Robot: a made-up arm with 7 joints. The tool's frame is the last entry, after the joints. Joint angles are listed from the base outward. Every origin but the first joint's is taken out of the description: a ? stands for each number. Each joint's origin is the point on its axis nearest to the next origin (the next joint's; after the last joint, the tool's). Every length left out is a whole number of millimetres.
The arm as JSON. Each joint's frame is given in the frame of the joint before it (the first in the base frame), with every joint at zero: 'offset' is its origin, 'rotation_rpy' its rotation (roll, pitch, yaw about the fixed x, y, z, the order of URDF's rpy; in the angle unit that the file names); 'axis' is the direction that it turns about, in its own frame. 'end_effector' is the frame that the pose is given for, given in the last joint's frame.
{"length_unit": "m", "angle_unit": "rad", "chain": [
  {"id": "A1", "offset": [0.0, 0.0, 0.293], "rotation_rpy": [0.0, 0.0, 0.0], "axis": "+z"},
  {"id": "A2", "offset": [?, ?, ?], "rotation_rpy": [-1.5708, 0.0, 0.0], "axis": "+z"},
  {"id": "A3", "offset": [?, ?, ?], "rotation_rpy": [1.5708, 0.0, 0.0], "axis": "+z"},
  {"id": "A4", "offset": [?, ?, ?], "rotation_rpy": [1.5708, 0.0, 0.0], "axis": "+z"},
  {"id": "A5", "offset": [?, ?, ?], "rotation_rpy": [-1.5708, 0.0, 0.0], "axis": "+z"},
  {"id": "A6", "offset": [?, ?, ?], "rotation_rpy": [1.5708, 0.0, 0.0], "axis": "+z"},
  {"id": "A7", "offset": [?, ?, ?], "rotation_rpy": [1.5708, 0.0, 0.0], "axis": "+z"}
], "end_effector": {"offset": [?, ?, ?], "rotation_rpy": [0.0, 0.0, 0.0]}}
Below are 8 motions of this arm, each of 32 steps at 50 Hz.
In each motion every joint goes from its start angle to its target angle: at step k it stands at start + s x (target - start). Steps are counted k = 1, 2, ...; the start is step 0. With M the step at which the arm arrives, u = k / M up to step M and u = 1 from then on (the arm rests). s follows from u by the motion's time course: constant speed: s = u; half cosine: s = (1 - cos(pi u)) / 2; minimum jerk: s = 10 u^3 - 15 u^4 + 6 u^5.
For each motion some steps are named. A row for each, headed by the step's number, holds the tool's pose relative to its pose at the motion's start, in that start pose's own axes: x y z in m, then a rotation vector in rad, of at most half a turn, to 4 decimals.
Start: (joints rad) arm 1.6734 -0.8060 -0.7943 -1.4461 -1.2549 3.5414 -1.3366
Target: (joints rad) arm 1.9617 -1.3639 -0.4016 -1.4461 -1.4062 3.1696 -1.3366
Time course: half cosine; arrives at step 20
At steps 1, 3, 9, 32:
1: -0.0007 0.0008 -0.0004 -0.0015 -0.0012 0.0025
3: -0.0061 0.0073 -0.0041 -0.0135 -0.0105 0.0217
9: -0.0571 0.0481 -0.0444 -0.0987 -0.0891 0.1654
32: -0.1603 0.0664 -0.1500 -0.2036 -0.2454 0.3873

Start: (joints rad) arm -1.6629 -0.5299 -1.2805 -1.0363 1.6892 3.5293 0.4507
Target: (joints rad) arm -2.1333 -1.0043 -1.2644 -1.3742 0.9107 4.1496 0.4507
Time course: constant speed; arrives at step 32
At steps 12, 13, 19, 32:
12: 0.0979 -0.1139 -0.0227 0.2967 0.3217 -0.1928
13: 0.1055 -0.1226 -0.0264 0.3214 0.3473 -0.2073
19: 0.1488 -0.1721 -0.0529 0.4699 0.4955 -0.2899
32: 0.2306 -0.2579 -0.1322 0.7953 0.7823 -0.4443

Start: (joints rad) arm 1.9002 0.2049 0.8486 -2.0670 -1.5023 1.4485 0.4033
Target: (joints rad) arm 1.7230 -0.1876 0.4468 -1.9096 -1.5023 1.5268 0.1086
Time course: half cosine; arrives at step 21
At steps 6, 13, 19, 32:
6: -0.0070 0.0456 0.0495 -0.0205 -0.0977 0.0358
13: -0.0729 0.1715 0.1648 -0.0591 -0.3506 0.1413
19: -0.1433 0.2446 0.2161 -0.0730 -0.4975 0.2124
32: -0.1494 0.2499 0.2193 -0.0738 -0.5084 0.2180

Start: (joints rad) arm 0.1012 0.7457 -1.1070 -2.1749 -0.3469 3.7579 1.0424
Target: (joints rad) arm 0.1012 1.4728 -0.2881 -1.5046 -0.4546 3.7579 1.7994
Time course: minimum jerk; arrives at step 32
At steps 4, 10, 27, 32:
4: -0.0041 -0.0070 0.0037 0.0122 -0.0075 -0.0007
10: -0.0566 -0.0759 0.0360 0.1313 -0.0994 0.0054
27: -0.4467 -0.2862 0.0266 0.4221 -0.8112 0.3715
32: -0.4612 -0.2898 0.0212 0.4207 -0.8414 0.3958

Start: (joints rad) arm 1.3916 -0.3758 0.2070 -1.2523 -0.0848 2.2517 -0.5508
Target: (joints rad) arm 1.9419 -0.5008 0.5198 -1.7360 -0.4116 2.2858 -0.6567
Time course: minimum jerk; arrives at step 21
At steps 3, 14, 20, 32:
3: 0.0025 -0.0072 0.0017 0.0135 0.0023 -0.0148
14: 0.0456 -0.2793 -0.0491 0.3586 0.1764 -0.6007
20: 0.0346 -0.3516 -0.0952 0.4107 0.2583 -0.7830
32: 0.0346 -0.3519 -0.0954 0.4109 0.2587 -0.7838

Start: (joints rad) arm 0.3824 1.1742 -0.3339 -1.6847 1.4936 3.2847 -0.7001
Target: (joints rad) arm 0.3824 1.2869 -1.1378 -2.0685 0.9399 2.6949 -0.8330
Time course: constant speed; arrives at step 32
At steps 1, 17, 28, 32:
1: 0.0043 0.0127 0.0037 -0.0150 -0.0058 -0.0218
17: 0.0723 0.2202 0.0092 -0.2878 -0.1930 -0.2913
28: 0.1091 0.3543 -0.0447 -0.4851 -0.4006 -0.3612
32: 0.1187 0.3983 -0.0747 -0.5524 -0.4853 -0.3590

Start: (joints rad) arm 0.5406 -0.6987 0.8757 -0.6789 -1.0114 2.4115 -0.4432
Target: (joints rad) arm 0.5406 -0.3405 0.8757 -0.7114 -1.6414 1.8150 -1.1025
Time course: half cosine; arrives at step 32
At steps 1, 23, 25, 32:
1: -0.0003 -0.0003 0.0007 0.0005 -0.0022 -0.0026
23: -0.1193 -0.1334 0.1965 0.3047 -0.7022 -0.8532
25: -0.1316 -0.1465 0.2100 0.3426 -0.7569 -0.9210
32: -0.1521 -0.1684 0.2310 0.4081 -0.8451 -1.0297

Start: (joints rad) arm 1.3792 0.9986 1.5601 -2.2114 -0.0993 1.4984 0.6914
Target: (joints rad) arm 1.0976 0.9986 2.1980 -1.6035 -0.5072 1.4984 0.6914
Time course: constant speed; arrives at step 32
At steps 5, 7, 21, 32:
5: -0.0471 -0.0056 -0.0605 0.0037 0.1773 -0.0365
7: -0.0687 -0.0067 -0.0832 0.0066 0.2482 -0.0493
21: -0.2558 0.0066 -0.2074 0.0494 0.7401 -0.1131
32: -0.4310 0.0421 -0.2518 0.1142 1.1145 -0.1351

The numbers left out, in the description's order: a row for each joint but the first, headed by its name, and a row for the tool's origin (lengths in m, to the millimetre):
A2: 0.0 0.0 0.0
A3: 0.0 -0.317 0.0
A4: 0.059 0.0 0.0
A5: -0.096 0.447 0.0
A6: 0.0 0.0 0.0
A7: 0.056 0.0 0.0
tool: 0.0 0.0 0.0

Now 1 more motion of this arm.
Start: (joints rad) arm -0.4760 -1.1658 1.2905 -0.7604 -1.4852 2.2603 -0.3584
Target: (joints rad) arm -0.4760 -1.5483 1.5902 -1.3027 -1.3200 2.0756 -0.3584
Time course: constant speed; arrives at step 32
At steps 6, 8, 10, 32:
6: 0.0523 -0.0252 -0.0509 0.0521 0.0676 -0.0602
8: 0.0686 -0.0351 -0.0691 0.0684 0.0889 -0.0832
10: 0.0843 -0.0458 -0.0877 0.0841 0.1095 -0.1077
32: 0.2006 -0.2119 -0.3110 0.2098 0.2776 -0.4627

